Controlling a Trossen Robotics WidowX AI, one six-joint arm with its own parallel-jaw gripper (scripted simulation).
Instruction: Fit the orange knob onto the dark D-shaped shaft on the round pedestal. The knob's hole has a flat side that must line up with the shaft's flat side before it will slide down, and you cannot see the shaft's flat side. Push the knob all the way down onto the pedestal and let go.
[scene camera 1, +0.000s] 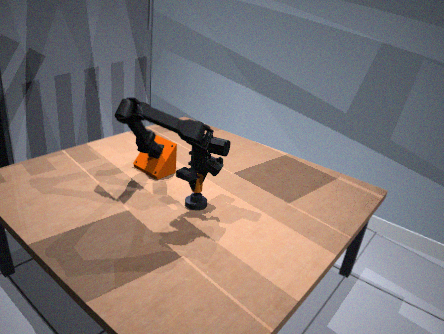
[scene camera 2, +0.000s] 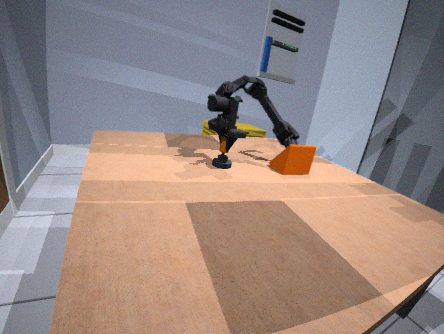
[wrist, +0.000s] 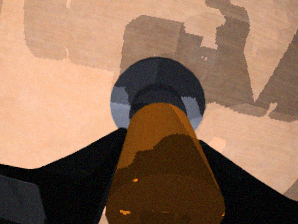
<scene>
The gripper (wrist: 159, 140): 10 cm from the lens. An orange knob (wrist: 161, 166): 5 cm from the lens. A round pedestal (wrist: 159, 79): 14 cm from the lens. The marked spots on the round pedestal and the orange knob are 10 cm apart.
</scene>
